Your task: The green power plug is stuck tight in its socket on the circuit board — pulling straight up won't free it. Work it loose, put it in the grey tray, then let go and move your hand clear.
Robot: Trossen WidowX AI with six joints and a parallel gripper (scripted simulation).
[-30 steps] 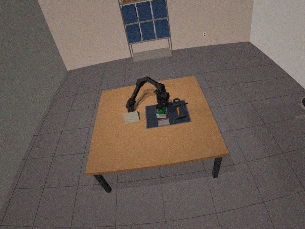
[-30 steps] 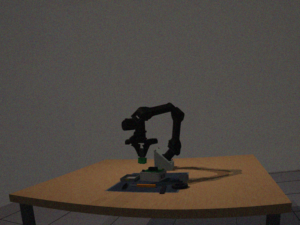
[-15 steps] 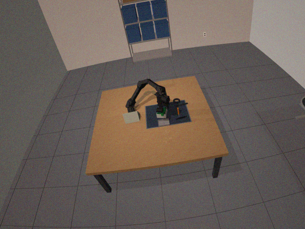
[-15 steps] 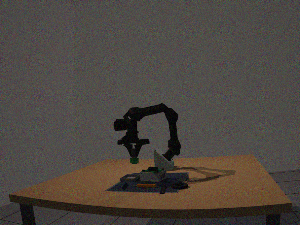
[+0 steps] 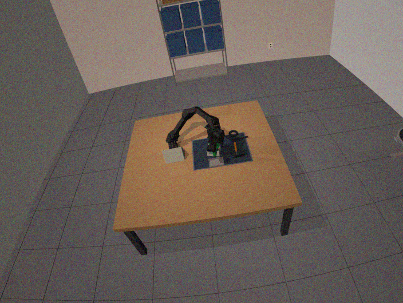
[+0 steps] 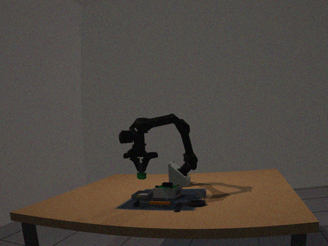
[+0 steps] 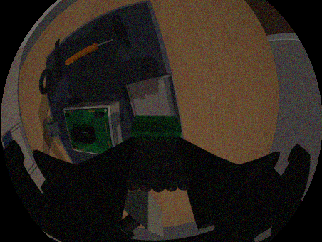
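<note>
My gripper tip is now 130 mm above the grey tray. Also, from my gripper tip: dark blue mat: 40 mm ahead, 140 mm to the left, 140 mm below; then green power plug: 10 mm below; then orange screwdriver: 160 mm ahead, 160 mm to the left, 130 mm below.
</note>
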